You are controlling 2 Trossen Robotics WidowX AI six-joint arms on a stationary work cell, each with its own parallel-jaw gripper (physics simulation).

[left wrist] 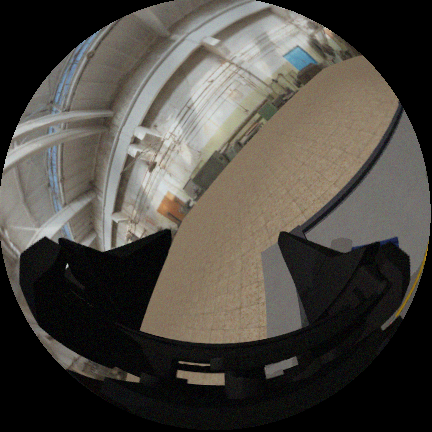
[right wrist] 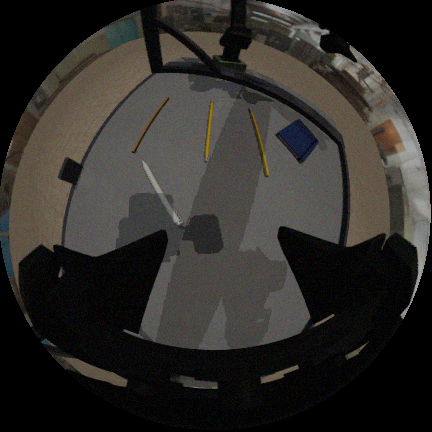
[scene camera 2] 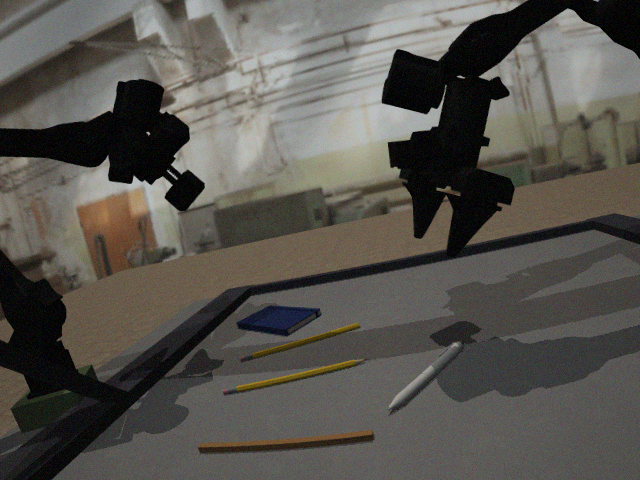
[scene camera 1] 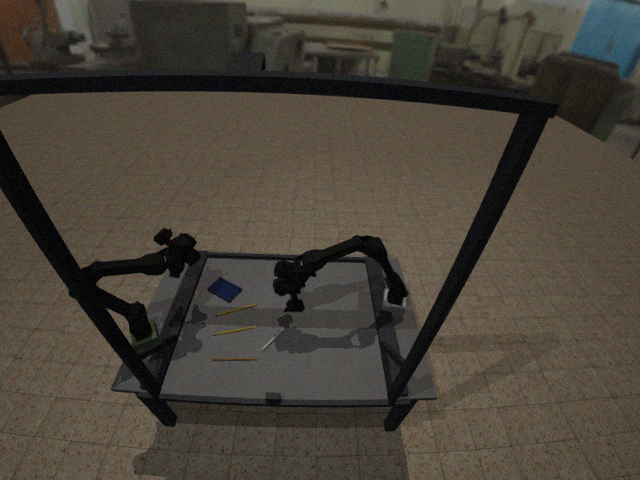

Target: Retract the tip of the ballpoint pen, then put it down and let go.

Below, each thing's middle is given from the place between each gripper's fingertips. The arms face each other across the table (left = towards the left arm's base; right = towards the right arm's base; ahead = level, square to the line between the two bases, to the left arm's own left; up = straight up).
Labels:
Right now the green object (scene camera 2: 30, 414) is 30 cm below my left hand, 26 cm behind it and 18 cm to the left of it. The rest, counted from my left hand: white ballpoint pen (scene camera 2: 449, 353) 34 cm to the right, 34 cm behind, 32 cm below; then orange pencil (scene camera 2: 361, 436) 40 cm behind, 32 cm below, 18 cm to the right.
The white ballpoint pen lies 12 cm below my right hand, 9 cm behind it and 5 cm to the left of it. From my right hand the other things lie so: green object (57 cm to the left, 10 cm below, 2 cm behind); then orange pencil (21 cm to the left, 16 cm behind, 12 cm below).

